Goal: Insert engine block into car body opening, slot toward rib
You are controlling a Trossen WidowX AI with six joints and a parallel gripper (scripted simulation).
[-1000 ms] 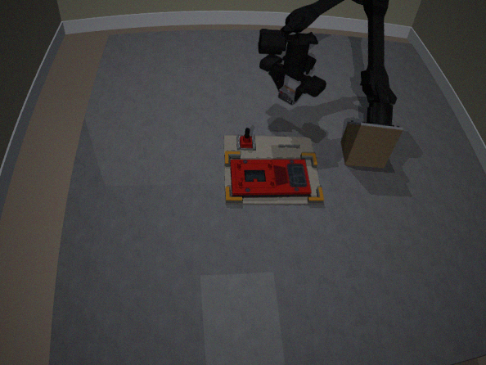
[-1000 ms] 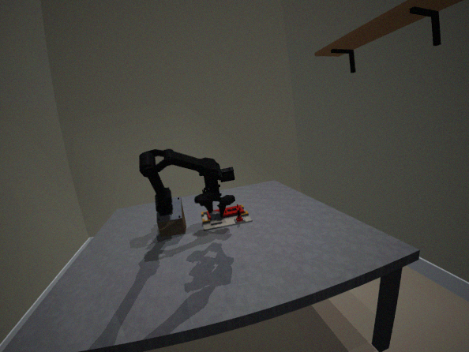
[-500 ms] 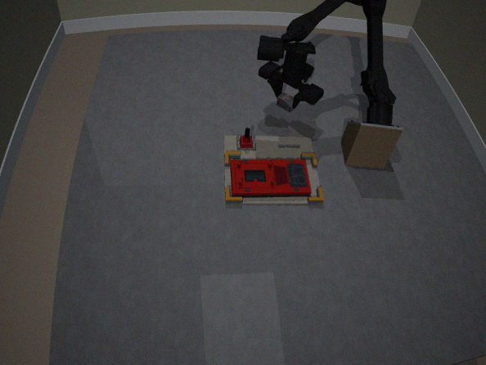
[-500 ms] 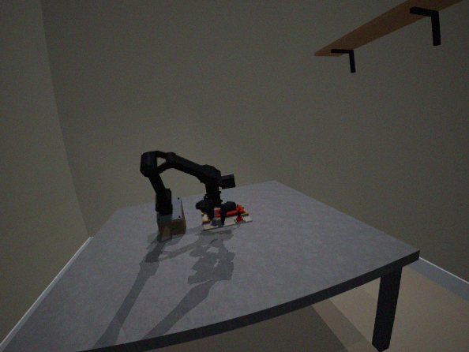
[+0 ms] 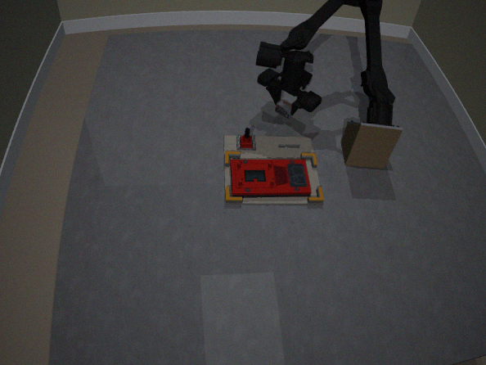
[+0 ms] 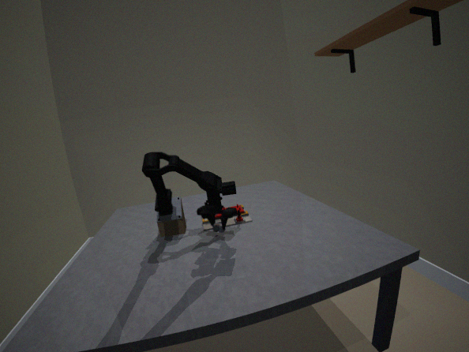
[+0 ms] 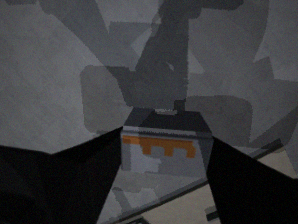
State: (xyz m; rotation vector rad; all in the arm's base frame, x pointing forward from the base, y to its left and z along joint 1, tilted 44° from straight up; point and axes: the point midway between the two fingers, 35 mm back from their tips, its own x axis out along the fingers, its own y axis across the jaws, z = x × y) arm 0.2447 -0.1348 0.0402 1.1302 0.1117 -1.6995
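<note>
My gripper tip is right at the engine block.
</note>
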